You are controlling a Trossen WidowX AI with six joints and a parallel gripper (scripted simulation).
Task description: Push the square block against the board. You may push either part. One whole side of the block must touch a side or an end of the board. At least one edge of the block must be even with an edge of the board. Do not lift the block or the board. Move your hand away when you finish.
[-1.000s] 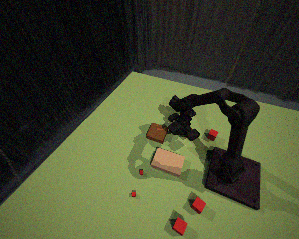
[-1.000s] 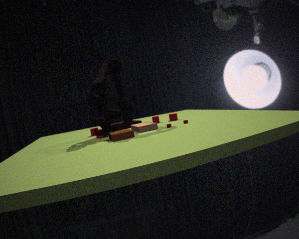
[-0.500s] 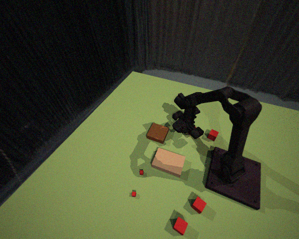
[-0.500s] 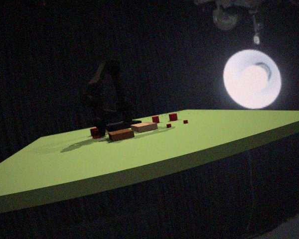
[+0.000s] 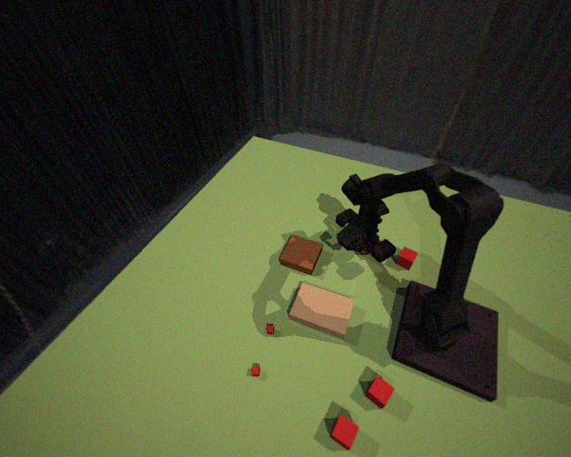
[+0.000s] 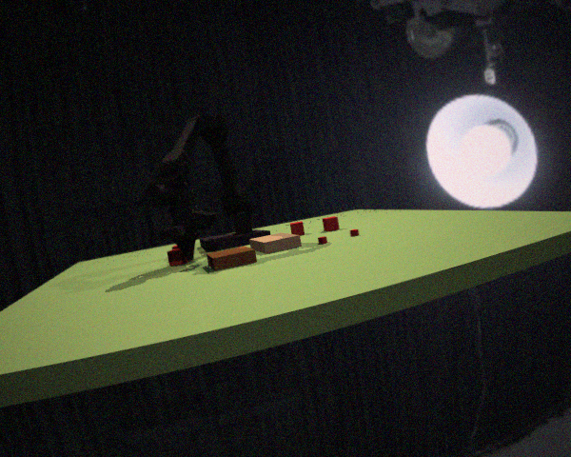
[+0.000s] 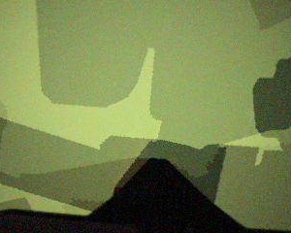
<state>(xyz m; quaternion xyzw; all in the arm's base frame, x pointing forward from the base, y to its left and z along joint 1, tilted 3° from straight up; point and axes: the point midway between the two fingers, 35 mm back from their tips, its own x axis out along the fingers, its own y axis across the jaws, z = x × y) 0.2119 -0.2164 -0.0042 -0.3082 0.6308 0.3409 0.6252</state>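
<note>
The square block lies 160 mm ahead of my gripper tip, 80 mm to the left of it and 10 mm above it. The rest, counted from my gripper tip: board: 230 mm to the left, 50 mm ahead, 10 mm above.
</note>
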